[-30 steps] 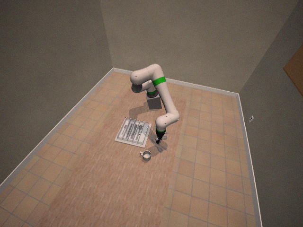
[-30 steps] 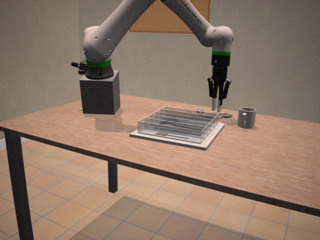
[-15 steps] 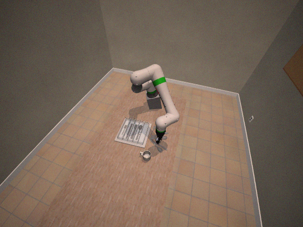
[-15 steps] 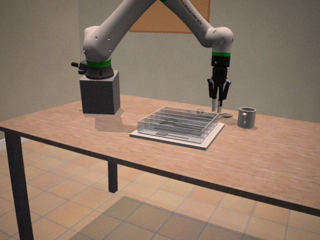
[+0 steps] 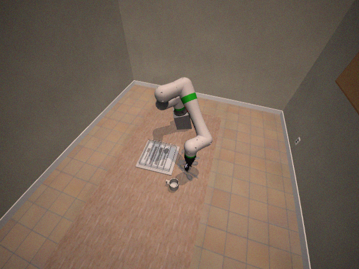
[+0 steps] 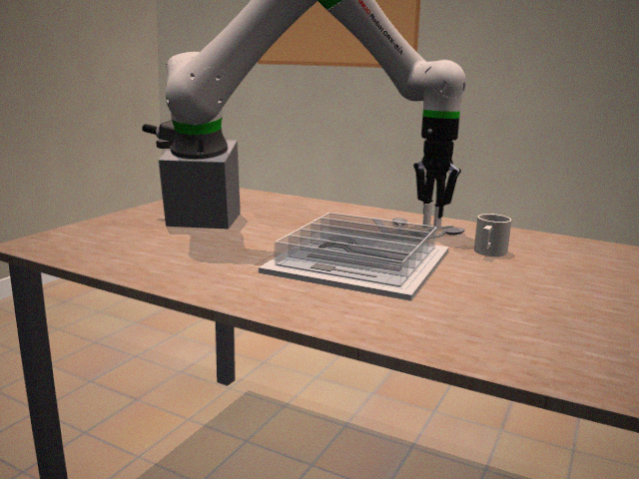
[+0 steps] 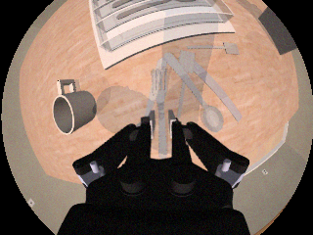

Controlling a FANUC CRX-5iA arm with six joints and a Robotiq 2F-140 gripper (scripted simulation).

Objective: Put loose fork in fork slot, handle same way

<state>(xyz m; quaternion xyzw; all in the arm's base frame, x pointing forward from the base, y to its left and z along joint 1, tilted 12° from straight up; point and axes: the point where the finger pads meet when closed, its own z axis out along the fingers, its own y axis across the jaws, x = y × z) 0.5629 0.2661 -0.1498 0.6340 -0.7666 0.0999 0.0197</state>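
Right now the clear cutlery tray is 320 mm to the right of my hand and 50 mm behind it. The rest, counted from my hand: grey mug 180 mm ahead, 70 mm to the right, 10 mm below.
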